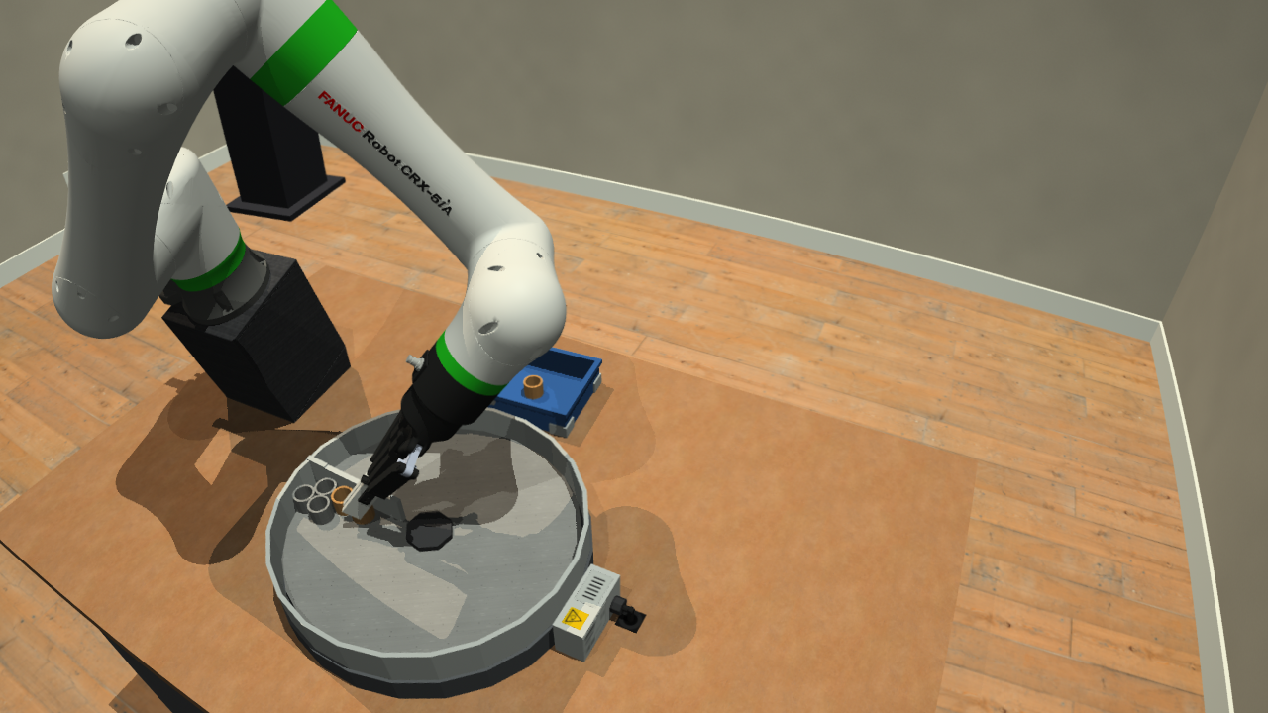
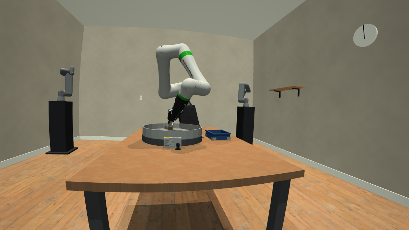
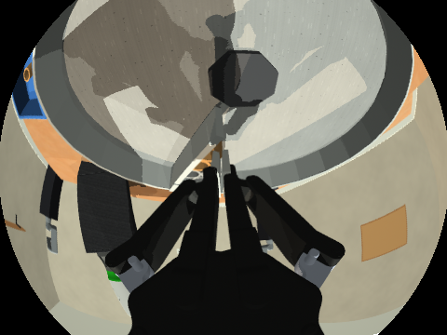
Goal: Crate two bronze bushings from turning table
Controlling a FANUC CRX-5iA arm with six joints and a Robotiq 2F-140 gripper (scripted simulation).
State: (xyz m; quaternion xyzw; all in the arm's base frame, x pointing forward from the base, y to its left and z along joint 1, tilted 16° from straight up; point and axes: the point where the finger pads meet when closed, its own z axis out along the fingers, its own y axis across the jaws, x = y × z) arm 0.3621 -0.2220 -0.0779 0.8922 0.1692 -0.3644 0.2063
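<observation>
My gripper is now 37 cm to the right of the blue crate, 8 cm short of it and 8 cm above it. Round my hand: grey turning table: 8 cm ahead, 5 cm below, 1 cm to the left.
</observation>
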